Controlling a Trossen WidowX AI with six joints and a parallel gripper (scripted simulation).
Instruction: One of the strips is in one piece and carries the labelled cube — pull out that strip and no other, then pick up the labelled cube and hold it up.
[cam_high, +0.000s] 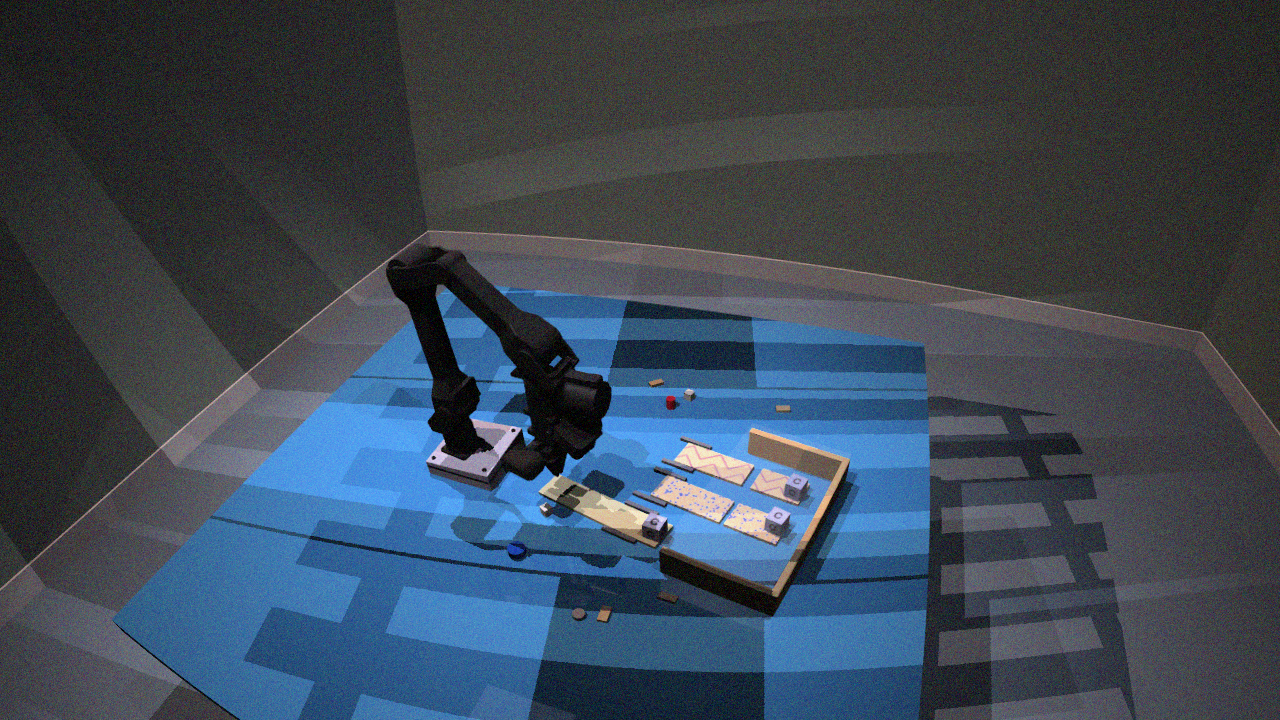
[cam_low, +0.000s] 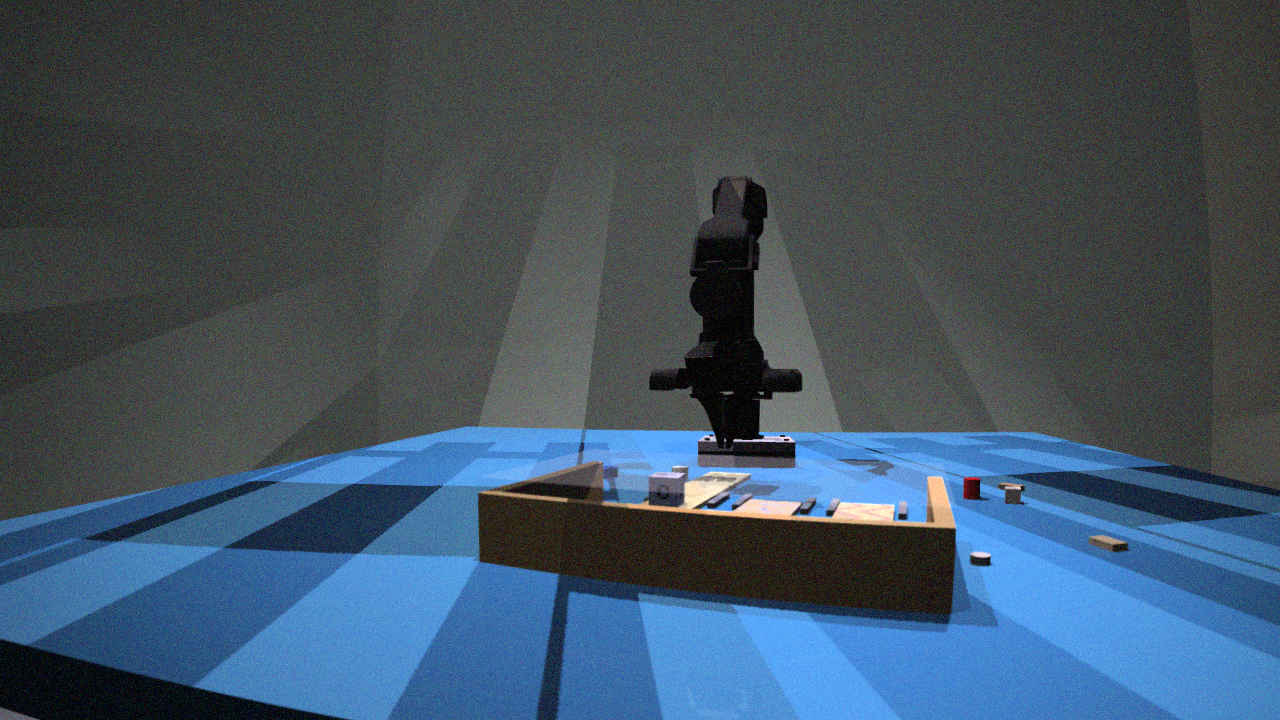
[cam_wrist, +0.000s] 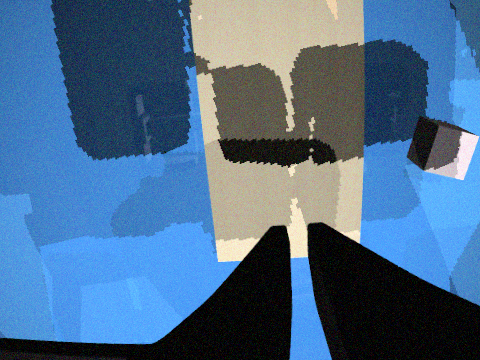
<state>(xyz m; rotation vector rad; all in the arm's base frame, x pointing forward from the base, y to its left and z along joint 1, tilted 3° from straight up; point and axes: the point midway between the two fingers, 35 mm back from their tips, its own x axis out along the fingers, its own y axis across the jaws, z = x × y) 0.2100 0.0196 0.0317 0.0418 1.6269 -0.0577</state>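
Now: gripper tip 9 cm short of the plain strip, 4 cm above it and 1 cm to the left of it. Also, from my gripper tip: blue disc 16 cm to the right, 4 cm below, 2 cm ahead; grey disc 21 cm to the right, 17 cm ahead, 4 cm below; red cylinder 29 cm to the left, 6 cm ahead, 3 cm below.
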